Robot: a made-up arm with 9 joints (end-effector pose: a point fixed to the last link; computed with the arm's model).
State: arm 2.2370 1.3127 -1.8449 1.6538 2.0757 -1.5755 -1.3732 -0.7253 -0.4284
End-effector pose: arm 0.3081 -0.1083 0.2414 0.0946 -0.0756 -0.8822 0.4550
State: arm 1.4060 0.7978 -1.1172 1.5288 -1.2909 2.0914 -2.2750 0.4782 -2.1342
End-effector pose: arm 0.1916 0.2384 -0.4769 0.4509 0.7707 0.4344 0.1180
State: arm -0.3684 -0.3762 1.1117 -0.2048 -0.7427 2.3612 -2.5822 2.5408 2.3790
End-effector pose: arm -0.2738 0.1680 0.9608 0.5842 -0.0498 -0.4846 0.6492
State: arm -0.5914 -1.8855 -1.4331 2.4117 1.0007 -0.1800 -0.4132 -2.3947 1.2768
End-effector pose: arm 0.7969 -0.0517 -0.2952 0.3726 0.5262 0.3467 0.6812
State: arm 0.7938 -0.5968 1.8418 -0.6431 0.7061 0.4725 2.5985 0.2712 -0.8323
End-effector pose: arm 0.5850 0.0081 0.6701 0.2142 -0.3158 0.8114 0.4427
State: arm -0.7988 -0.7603 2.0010 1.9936 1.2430 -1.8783 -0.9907 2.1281 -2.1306
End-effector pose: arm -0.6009 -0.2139 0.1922 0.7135 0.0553 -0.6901 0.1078
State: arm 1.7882 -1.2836 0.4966 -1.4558 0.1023 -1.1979 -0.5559 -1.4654 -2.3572
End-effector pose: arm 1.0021 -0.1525 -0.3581 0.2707 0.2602 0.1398 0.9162
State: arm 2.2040 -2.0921 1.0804 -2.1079 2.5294 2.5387 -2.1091 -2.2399 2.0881
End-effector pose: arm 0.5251 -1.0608 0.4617 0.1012 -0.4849 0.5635 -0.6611
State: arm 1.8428 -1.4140 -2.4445 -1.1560 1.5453 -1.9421 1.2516 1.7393 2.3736
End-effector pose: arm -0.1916 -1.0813 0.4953 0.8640 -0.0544 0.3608 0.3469
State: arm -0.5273 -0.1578 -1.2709 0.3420 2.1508 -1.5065 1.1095 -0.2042 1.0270
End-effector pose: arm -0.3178 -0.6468 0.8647 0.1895 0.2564 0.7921 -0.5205
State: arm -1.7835 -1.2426 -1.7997 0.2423 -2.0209 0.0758 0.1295 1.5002 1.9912
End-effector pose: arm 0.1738 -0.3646 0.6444 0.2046 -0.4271 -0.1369 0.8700
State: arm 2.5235 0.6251 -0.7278 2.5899 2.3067 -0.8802 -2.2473 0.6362 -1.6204
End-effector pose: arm -0.3440 -0.2212 -0.1872 0.8326 0.0087 -0.4967 0.2448
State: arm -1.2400 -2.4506 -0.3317 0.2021 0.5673 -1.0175 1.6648 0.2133 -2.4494
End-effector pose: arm 1.0810 -0.3515 0.4174 0.3831 -0.2422 0.5846 0.6729
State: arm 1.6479 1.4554 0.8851 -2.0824 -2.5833 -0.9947 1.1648 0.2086 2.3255
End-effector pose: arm -0.6934 0.0865 0.4632 0.8524 0.0047 0.4537 -0.2598
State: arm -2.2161 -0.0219 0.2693 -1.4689 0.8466 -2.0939 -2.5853 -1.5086 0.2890
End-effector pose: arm -0.8718 0.7354 -0.0262 0.5202 0.7996 0.2763 -0.1169
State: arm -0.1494 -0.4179 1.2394 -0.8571 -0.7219 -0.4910 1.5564 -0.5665 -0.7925
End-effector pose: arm -0.0900 0.2541 1.1559 0.2986 -0.2875 0.7810 -0.4671
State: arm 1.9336 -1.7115 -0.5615 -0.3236 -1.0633 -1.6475 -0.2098 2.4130 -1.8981
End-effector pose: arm -0.3879 -0.4465 -0.2704 0.4322 -0.1363 0.0281 -0.8910
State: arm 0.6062 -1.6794 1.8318 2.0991 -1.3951 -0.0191 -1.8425 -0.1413 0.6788
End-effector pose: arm 0.0083 -0.6479 0.9350 0.2729 -0.0492 -0.6820 0.6768
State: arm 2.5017 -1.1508 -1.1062 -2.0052 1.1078 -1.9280 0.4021 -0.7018 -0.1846
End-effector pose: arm -0.9200 -0.3791 -0.1220 0.4897 -0.1276 0.1059 -0.8560
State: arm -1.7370 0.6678 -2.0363 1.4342 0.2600 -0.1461 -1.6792 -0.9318 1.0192
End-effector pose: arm -0.3889 -0.5298 0.0009 0.8968 0.2222 -0.3667 0.1094
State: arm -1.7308 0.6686 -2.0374 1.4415 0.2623 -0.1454 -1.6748 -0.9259 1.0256
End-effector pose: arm -0.3880 -0.5298 0.0053 0.8969 0.2220 -0.3657 0.1118
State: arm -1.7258 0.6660 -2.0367 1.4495 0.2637 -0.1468 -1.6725 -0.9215 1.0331
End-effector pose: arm -0.3860 -0.5318 0.0109 0.8981 0.2207 -0.3626 0.1153
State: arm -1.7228 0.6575 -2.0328 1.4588 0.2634 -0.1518 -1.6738 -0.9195 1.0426
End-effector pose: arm -0.3824 -0.5373 0.0187 0.9008 0.2175 -0.3558 0.1209
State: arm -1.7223 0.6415 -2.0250 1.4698 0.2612 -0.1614 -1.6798 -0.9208 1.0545
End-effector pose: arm -0.3764 -0.5472 0.0292 0.9055 0.2118 -0.3444 0.1289
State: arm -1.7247 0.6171 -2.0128 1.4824 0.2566 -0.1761 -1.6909 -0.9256 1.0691
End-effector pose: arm -0.3674 -0.5615 0.0428 0.9120 0.2032 -0.3280 0.1397
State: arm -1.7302 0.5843 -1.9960 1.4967 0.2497 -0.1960 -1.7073 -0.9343 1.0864
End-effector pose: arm -0.3552 -0.5799 0.0599 0.9199 0.1908 -0.3066 0.1530
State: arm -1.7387 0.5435 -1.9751 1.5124 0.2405 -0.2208 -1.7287 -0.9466 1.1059
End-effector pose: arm -0.3394 -0.6016 0.0802 0.9285 0.1745 -0.2811 0.1685
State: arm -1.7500 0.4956 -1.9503 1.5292 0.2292 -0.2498 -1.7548 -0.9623 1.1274
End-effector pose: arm -0.3200 -0.6254 0.1043 0.9372 0.1535 -0.2522 0.1858
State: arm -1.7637 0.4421 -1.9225 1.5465 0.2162 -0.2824 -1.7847 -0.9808 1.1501
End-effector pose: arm -0.2972 -0.6497 0.1315 0.9450 0.1280 -0.2214 0.2040
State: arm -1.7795 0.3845 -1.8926 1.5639 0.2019 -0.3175 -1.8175 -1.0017 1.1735
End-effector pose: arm -0.2717 -0.6730 0.1614 0.9512 0.0982 -0.1900 0.2223
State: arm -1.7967 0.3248 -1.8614 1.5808 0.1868 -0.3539 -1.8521 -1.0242 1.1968
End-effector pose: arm -0.2446 -0.6939 0.1935 0.9555 0.0648 -0.1595 0.2397
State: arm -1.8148 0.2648 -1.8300 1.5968 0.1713 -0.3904 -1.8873 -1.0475 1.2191
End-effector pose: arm -0.2170 -0.7114 0.2267 0.9574 0.0289 -0.1313 0.2554
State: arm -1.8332 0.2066 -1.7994 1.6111 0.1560 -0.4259 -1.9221 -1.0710 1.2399
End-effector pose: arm -0.1903 -0.7249 0.2599 0.9573 -0.0081 -0.1061 0.2688
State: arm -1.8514 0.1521 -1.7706 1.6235 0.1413 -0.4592 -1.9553 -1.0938 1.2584
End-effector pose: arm -0.1660 -0.7343 0.2916 0.9553 -0.0446 -0.0848 0.2796
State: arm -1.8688 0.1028 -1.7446 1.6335 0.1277 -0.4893 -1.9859 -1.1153 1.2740
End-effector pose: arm -0.1448 -0.7402 0.3207 0.9521 -0.0788 -0.0677 0.2876
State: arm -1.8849 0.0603 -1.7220 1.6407 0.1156 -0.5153 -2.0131 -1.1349 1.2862
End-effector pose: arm -0.1276 -0.7432 0.3459 0.9482 -0.1094 -0.0546 0.2931
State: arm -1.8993 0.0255 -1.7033 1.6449 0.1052 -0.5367 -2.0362 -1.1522 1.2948
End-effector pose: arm -0.1146 -0.7444 0.3666 0.9444 -0.1352 -0.0453 0.2964
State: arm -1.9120 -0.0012 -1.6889 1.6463 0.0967 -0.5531 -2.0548 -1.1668 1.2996
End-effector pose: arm -0.1058 -0.7447 0.3821 0.9410 -0.1555 -0.0395 0.2978
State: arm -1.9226 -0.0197 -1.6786 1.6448 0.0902 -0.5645 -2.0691 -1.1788 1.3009
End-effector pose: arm -0.1009 -0.7445 0.3925 0.9386 -0.1703 -0.0365 0.2979
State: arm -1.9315 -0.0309 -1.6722 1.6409 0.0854 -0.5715 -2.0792 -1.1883 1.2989
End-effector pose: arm -0.0992 -0.7446 0.3981 0.9371 -0.1797 -0.0360 0.2969
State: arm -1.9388 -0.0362 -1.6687 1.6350 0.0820 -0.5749 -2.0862 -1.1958 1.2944
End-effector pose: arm -0.1002 -0.7449 0.4000 0.9366 -0.1850 -0.0370 0.2953
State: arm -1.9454 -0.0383 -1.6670 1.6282 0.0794 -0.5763 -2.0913 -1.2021 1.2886
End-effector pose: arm -0.1024 -0.7454 0.3998 0.9365 -0.1880 -0.0391 0.2933
